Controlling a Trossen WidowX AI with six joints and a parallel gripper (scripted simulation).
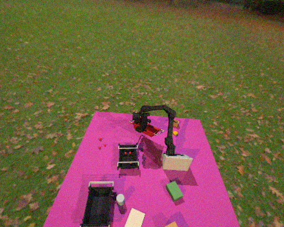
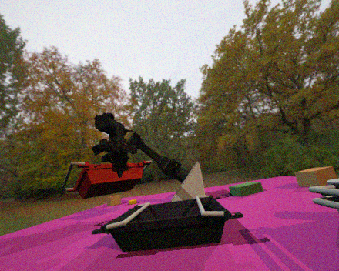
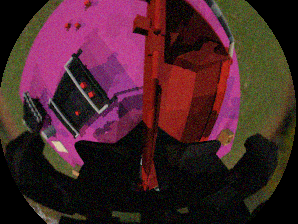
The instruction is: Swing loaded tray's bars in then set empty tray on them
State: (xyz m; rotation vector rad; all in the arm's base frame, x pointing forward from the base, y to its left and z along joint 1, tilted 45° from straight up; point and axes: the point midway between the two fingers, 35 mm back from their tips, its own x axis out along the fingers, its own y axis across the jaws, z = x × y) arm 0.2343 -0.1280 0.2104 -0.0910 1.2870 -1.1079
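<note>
Now: gripper tip 4 cm past the red tray and 6 cm to the left of it. Also, from my gripper tip: slab (11 cm ahead, 69 cm to the left, 15 cm below); then green block (21 cm behind, 51 cm to the left, 14 cm below); then brown box (14 cm behind, 78 cm to the left, 13 cm below).
</note>
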